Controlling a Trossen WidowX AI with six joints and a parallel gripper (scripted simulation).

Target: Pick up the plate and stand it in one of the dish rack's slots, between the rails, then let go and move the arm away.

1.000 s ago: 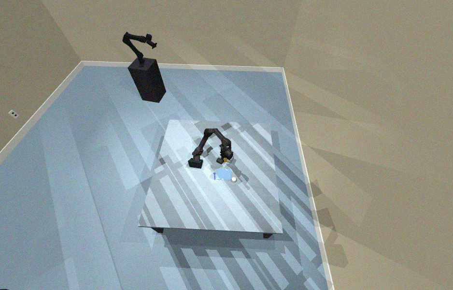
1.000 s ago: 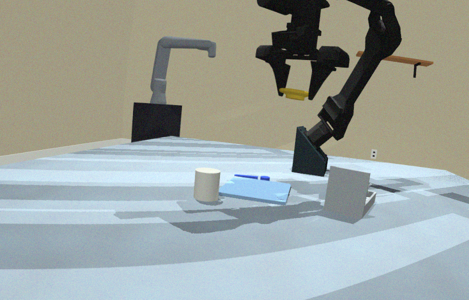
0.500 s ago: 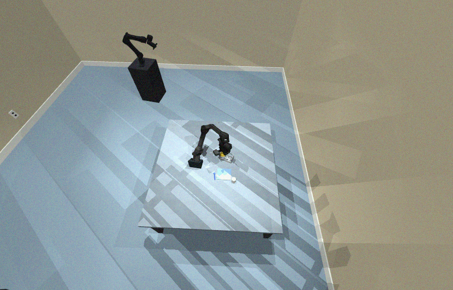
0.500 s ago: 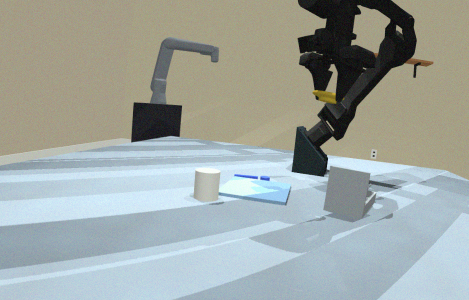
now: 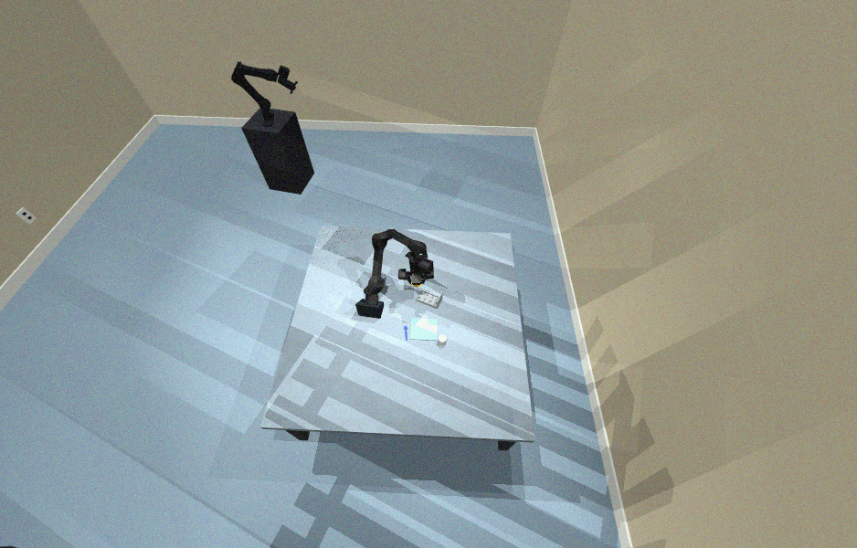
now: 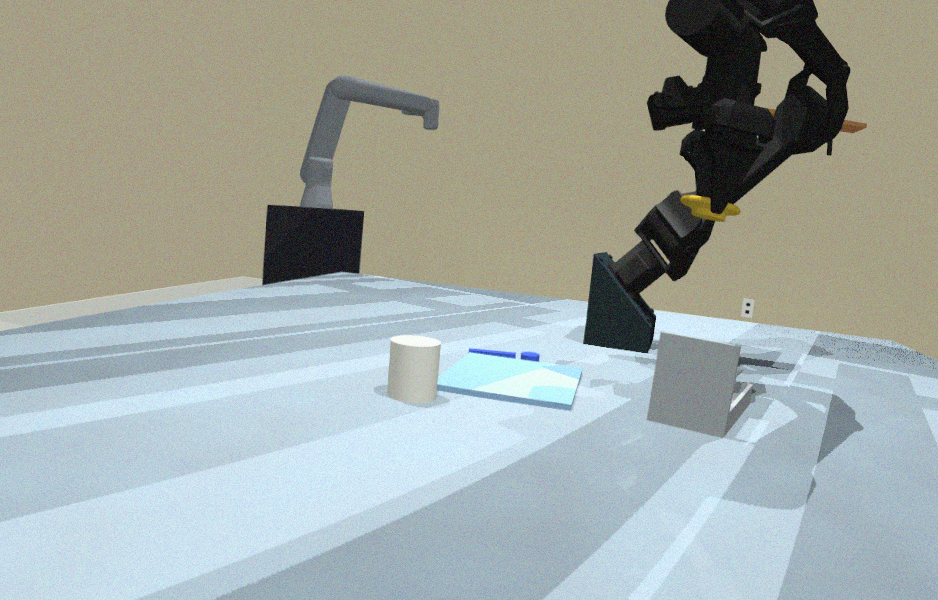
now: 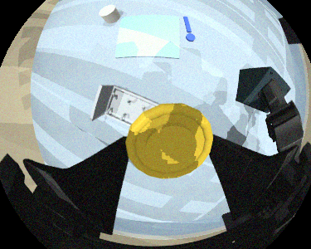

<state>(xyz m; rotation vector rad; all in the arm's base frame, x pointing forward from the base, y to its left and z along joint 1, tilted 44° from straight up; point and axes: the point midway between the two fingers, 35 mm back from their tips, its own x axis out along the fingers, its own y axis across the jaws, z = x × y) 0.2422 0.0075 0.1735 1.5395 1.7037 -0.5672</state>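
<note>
The grey dish rack lies 60 mm ahead of my gripper tip, 20 mm to the left of it and 170 mm below it. From my gripper tip the other things lie so: blue spoon: 20 mm behind, 210 mm to the right, 180 mm below; then yellow plate: 10 mm above; then light blue mat: 80 mm ahead, 170 mm to the right, 190 mm below.
</note>
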